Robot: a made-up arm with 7 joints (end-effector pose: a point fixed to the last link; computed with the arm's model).
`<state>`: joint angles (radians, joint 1 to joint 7).
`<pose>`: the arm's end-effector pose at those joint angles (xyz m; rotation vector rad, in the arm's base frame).
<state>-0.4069 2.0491 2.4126 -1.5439 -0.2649 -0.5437 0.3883</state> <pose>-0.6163 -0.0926 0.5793 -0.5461 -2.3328 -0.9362</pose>
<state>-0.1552 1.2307 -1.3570 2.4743 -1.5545 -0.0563 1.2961</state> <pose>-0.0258 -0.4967 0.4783 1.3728 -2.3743 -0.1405</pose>
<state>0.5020 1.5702 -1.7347 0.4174 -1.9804 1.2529 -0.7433</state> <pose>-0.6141 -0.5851 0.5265 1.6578 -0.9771 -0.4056</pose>
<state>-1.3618 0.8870 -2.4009 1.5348 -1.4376 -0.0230 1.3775</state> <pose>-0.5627 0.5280 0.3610 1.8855 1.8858 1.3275</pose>
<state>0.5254 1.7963 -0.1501 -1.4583 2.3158 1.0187 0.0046</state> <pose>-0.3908 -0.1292 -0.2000 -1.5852 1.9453 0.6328</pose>
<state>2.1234 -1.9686 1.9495 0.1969 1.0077 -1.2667 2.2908</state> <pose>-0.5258 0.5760 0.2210 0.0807 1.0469 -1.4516</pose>
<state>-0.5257 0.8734 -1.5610 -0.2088 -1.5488 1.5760 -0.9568</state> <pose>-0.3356 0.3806 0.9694 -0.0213 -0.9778 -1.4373</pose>
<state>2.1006 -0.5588 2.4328 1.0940 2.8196 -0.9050 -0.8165</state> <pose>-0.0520 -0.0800 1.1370 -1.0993 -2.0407 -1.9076</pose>
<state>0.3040 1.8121 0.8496 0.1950 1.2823 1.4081 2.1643</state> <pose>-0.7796 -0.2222 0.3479 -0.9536 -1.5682 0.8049</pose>
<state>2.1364 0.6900 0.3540 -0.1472 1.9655 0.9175 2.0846</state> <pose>0.2862 -0.4315 1.0666 -0.2311 1.9005 -2.4661</pose>
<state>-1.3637 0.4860 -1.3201 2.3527 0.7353 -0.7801 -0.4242</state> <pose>-0.2916 -0.1971 0.3154 -0.9552 1.0798 -1.1404</pose>
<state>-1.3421 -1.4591 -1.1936 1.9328 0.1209 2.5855 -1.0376</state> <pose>-0.3504 -0.3773 0.3278 1.8000 -0.0105 -0.9717</pose>
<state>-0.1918 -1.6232 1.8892 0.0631 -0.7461 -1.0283 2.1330</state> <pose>0.8045 -0.1478 0.2325 1.6016 -1.6147 -1.8625</pose>
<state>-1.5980 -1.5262 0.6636 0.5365 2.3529 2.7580 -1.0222</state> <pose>0.1785 -0.5954 0.2265 -0.3180 -3.0728 0.0559</pose>
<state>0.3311 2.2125 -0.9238 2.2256 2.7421 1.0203 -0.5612</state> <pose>-0.0491 -0.2950 0.6498 0.8249 -0.0161 -0.2405</pose>
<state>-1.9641 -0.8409 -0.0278 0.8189 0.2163 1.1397 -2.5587</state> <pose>-0.4255 -0.6551 0.6206 2.0971 0.4731 -0.6502</pose>
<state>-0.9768 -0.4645 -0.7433 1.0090 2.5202 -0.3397 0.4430</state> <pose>0.1844 -0.7145 0.7108 -0.9598 0.5708 -0.9749</pose>
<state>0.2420 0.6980 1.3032 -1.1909 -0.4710 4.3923 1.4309</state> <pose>-0.2124 -0.4685 0.7535 -2.0317 -0.0924 -0.4040</pose>
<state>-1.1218 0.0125 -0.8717 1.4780 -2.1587 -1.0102 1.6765</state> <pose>-0.2213 -0.4702 0.9224 -1.2441 -0.6483 -0.7221</pose>
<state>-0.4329 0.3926 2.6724 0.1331 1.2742 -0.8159 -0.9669</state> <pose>-0.4952 0.1750 1.0413 1.4375 -2.1663 0.3132</pose>
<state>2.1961 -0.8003 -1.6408 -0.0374 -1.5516 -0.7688 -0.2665</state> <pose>-0.4104 0.4229 0.9754 1.6410 -0.6479 1.5250</pose>
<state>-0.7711 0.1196 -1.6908 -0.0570 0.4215 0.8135 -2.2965</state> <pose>-0.1244 0.1307 1.2136 0.7133 -0.0012 -1.1165</pose>
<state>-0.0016 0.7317 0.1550 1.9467 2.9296 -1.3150 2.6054</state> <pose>0.1521 0.2049 0.8600 -2.2314 -0.3414 2.0267</pose>
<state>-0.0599 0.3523 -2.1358 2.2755 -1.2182 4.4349 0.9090</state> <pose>-0.3289 -0.3040 0.4128 0.4044 0.6809 2.7691</pose>
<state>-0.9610 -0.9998 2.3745 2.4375 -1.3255 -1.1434 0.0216</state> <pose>0.1861 0.2369 0.5865 1.5348 1.0893 -0.2603</pose>
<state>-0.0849 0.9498 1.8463 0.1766 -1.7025 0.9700 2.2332</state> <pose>-0.7900 -0.0327 0.7600 -0.0555 -0.4606 -0.9951</pose>
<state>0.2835 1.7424 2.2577 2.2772 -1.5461 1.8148 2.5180</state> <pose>-0.1416 0.1518 -0.0495 1.2901 2.2282 1.3656</pose>
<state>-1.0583 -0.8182 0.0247 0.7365 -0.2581 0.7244 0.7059</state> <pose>0.3103 -0.7328 0.6994 1.7777 -1.9398 0.9528</pose>
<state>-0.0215 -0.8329 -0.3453 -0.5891 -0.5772 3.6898 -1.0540</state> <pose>0.2932 -0.0530 0.9305 -2.2413 -0.0042 1.0553</pose>
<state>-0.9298 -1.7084 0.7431 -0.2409 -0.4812 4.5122 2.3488</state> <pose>0.3032 -0.6801 0.2400 0.0068 -1.6620 -1.6765</pose>
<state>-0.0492 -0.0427 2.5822 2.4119 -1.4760 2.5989 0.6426</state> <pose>-0.3490 0.0668 0.5478 0.6203 -1.7737 0.2409</pose>
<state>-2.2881 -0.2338 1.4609 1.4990 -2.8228 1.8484 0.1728</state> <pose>0.3535 -0.2241 0.7099 1.1549 1.3314 0.0298</pose>
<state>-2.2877 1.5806 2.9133 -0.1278 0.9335 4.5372 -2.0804</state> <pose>0.4308 0.6313 0.2460 0.5147 -1.5716 1.0594</pose>
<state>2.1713 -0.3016 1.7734 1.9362 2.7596 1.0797 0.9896</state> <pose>-0.2000 -0.3589 0.4835 1.4551 0.0151 -1.0672</pose>
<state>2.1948 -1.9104 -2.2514 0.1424 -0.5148 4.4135 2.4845</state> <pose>-0.3832 0.6236 0.2484 0.1607 1.8730 -1.5973</pose>
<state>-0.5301 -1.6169 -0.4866 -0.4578 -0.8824 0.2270 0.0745</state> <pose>0.7316 -0.3258 0.6268 1.6030 -0.4062 0.3231</pose>
